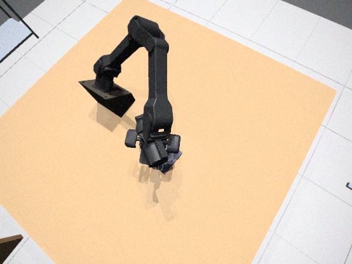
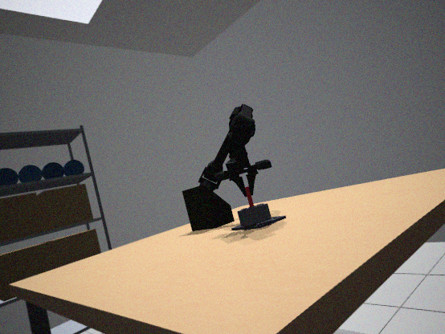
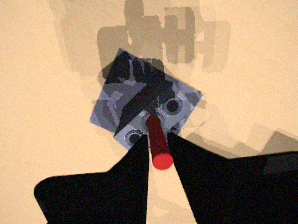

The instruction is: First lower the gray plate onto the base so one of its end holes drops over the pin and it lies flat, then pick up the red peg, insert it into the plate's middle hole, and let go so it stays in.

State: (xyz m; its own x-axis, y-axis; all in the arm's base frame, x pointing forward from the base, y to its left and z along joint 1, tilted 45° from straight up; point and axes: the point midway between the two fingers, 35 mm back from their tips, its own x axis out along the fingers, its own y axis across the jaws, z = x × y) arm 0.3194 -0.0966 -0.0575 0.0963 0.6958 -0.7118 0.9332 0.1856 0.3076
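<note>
Now: gripper tip 10 mm above the red peg. Also, from my gripper tip: blue-gray base 10 mm ahead, 10 mm to the left, 90 mm below; gray plate 50 mm below.
</note>
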